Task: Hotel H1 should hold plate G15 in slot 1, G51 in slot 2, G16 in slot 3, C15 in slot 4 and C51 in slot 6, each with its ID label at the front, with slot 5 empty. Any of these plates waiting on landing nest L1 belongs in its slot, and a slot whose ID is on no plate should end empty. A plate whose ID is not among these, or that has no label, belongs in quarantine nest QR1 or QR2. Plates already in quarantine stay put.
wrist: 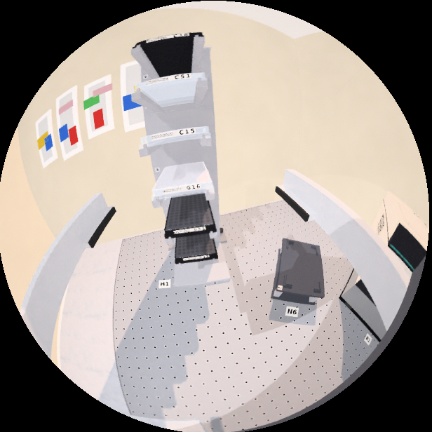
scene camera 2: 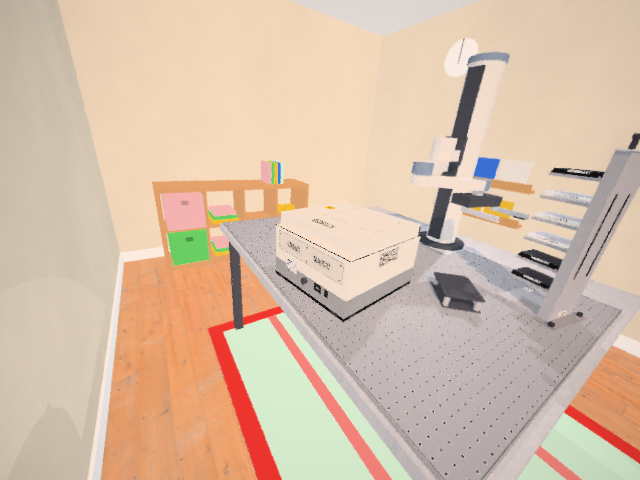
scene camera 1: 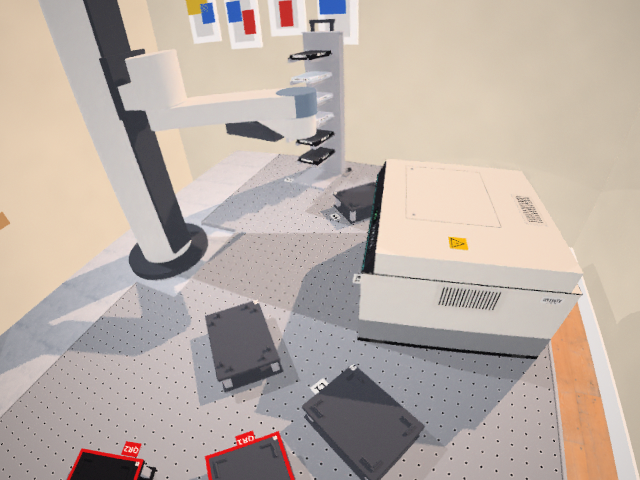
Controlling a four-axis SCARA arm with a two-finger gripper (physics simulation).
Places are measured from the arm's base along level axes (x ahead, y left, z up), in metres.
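Where they show: gripper, fingertip midpoint: (scene camera 2: 513, 218); arm's base, origin of the base link: (scene camera 2: 439, 241) (scene camera 1: 169, 251).
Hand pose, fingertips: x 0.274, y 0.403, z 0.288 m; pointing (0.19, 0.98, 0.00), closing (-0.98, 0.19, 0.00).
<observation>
Things, the pixels of their top centre, and the offset from my fingertips. "spot": a spot on its surface instead.
- black top plate, middle of its top: (scene camera 1: 310, 52) (scene camera 2: 586, 170) dy +0.133, dx +0.007, dz +0.187 m
- Landing nest L1, middle of its top: (scene camera 1: 362, 415) dy -0.685, dx +0.417, dz -0.219 m
- QR1, surface spot: (scene camera 1: 253, 462) spot: dy -0.813, dx +0.287, dz -0.225 m
- QR2, surface spot: (scene camera 1: 103, 453) spot: dy -0.914, dx +0.053, dz -0.225 m
- Nest N6, middle of its top: (scene camera 1: 363, 193) (scene camera 2: 457, 283) dy -0.015, dx +0.229, dz -0.219 m
- large white instrument, middle of its top: (scene camera 1: 466, 202) (scene camera 2: 349, 217) dy -0.302, dx +0.515, dz -0.030 m
- dark nest, middle of its top: (scene camera 1: 238, 333) dy -0.616, dx +0.143, dz -0.215 m
Hotel H1 (scene camera 1: 337, 108) (scene camera 2: 584, 242) (wrist: 180, 119) has plates at all six levels. From the bottom in the wrist view are a black plate (wrist: 196, 248), black plate G51 (wrist: 190, 216), clear plates G16 (wrist: 183, 186), C15 (wrist: 176, 135) and C51 (wrist: 172, 92), then a black top plate (wrist: 167, 57) (scene camera 1: 310, 54). The lowest and top labels are too small or steep to read surely. My gripper (wrist: 191, 186) (scene camera 2: 516, 214) is open and empty, in front of the hotel. Landing nest L1 (scene camera 1: 367, 423) shows a bare dark top. QR1 (scene camera 1: 253, 462) looks bare; QR2 (scene camera 1: 103, 453) holds a black plate.
Nest N6 (wrist: 300, 267) (scene camera 1: 356, 198) (scene camera 2: 457, 289) stands right of the hotel in the wrist view. A large white instrument (scene camera 1: 465, 217) (scene camera 2: 346, 242) stands beside it. Another dark nest (scene camera 1: 242, 341) lies between the arm column (scene camera 1: 155, 206) and L1.
</observation>
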